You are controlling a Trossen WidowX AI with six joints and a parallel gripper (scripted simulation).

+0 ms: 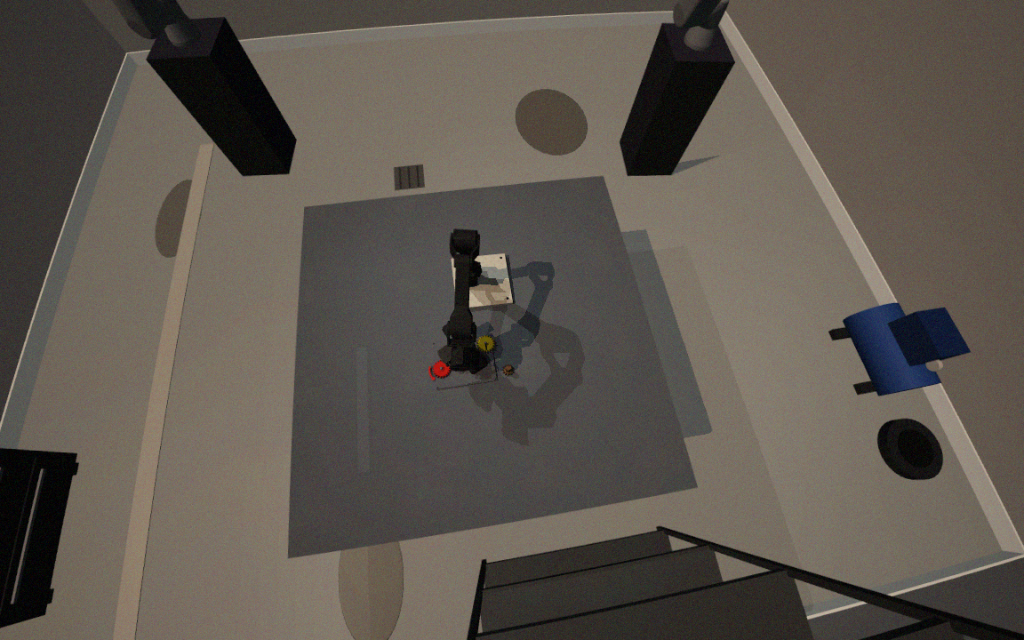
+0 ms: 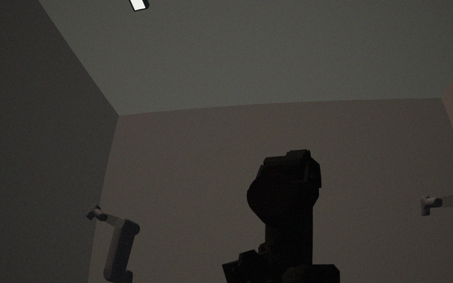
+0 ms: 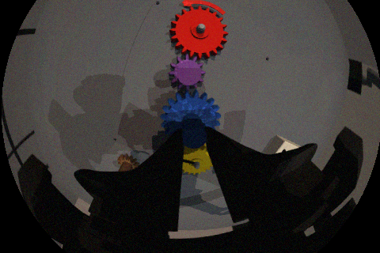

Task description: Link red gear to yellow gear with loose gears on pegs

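Now: gripper tip 3 cm short of the purple gear, 4 cm to the left of it and 3 cm above it. Also, from my gripper tip: blue gear: 1 cm below; then yellow gear: 5 cm behind, 7 cm to the left, 4 cm below; then red gear: 4 cm ahead, 9 cm to the right, 4 cm below.
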